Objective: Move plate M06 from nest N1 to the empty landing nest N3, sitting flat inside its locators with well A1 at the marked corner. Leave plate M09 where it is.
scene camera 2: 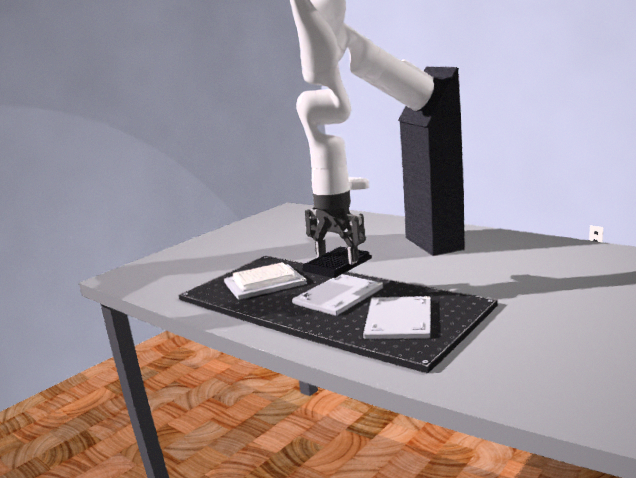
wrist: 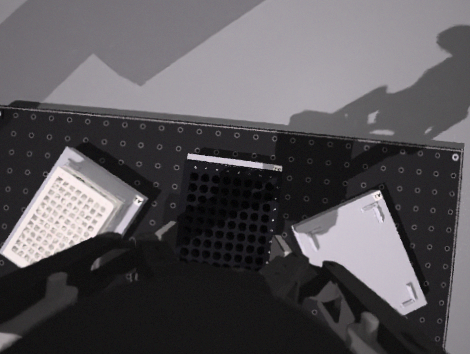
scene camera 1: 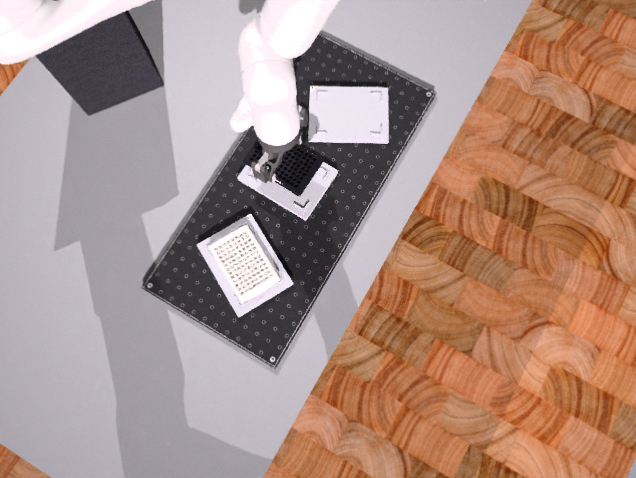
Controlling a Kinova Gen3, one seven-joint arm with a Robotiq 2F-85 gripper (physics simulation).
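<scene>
The black well plate, taken as M06 (scene camera 1: 298, 167) (scene camera 2: 329, 263) (wrist: 227, 215), is between the fingers of my gripper (scene camera 1: 285, 151) (scene camera 2: 336, 255) (wrist: 224, 239), which is shut on its sides. It hangs roughly level in the air, above and partly behind the white middle nest, taken as N3 (scene camera 1: 272, 192) (scene camera 2: 336, 297) (wrist: 220, 160). A strip of that nest and its corner mark show past the plate in the wrist view. The white nest, taken as N1 (scene camera 1: 349, 115) (scene camera 2: 398, 316) (wrist: 370, 245), is empty. The cream plate, taken as M09 (scene camera 1: 244, 264) (scene camera 2: 262, 274) (wrist: 60, 220), sits on the third nest. Plate labels are unreadable.
The third nest (scene camera 1: 280, 285) (wrist: 132, 205) stands beside the middle one. All three nests are on a black perforated board (scene camera 1: 308, 267) (scene camera 2: 462, 308) (wrist: 225, 142) on the grey table. The arm's dark pedestal (scene camera 1: 102, 71) (scene camera 2: 431, 179) stands behind the board.
</scene>
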